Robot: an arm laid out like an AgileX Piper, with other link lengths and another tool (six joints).
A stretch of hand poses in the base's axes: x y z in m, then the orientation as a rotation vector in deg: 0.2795 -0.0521 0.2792 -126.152 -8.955 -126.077; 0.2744 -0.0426 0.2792 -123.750 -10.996 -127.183; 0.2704 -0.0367 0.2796 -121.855 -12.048 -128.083; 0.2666 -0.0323 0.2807 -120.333 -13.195 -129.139; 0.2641 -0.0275 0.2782 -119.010 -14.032 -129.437; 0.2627 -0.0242 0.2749 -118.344 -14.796 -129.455; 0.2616 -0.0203 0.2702 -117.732 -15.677 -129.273; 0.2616 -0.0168 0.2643 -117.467 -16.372 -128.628; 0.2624 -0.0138 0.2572 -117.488 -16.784 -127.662; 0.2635 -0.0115 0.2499 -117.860 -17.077 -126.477; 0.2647 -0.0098 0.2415 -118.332 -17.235 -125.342; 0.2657 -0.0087 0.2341 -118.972 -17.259 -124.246; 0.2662 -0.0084 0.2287 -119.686 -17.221 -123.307; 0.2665 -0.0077 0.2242 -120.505 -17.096 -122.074; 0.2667 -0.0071 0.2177 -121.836 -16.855 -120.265; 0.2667 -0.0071 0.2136 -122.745 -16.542 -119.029; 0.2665 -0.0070 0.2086 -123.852 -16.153 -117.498; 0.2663 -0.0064 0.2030 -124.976 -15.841 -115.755; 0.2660 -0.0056 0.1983 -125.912 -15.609 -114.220; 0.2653 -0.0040 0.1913 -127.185 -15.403 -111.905; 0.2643 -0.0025 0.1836 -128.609 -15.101 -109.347; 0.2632 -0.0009 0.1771 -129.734 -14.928 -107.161
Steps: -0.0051 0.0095 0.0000 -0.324 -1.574 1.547; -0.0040 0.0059 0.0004 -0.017 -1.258 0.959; -0.0038 0.0044 0.0011 -0.336 -1.187 0.697; -0.0025 0.0048 -0.0025 0.050 -0.727 0.868; -0.0014 0.0033 -0.0033 -0.104 -0.312 0.637; -0.0011 0.0039 -0.0047 -0.111 -0.195 0.761; 0.0000 0.0035 -0.0059 0.019 0.189 0.759; 0.0008 0.0030 -0.0071 0.169 0.483 0.676; 0.0011 0.0023 -0.0073 0.153 0.750 0.560; 0.0012 0.0017 -0.0084 0.152 0.775 0.423; 0.0010 0.0011 -0.0074 0.121 0.833 0.254; 0.0005 0.0003 -0.0054 0.048 0.785 0.101; 0.0003 0.0007 -0.0045 0.155 0.988 0.159; 0.0002 0.0006 -0.0065 0.176 1.508 0.124; 0.0000 0.0000 -0.0041 0.188 1.040 0.014; -0.0002 0.0001 -0.0050 0.230 1.283 0.013; -0.0002 0.0006 -0.0056 0.252 1.402 0.126; -0.0003 0.0008 -0.0047 0.215 1.215 0.144; -0.0007 0.0016 -0.0070 0.306 1.776 0.332; -0.0010 0.0015 -0.0077 0.333 1.982 0.295; -0.0011 0.0016 -0.0065 0.270 1.660 0.316
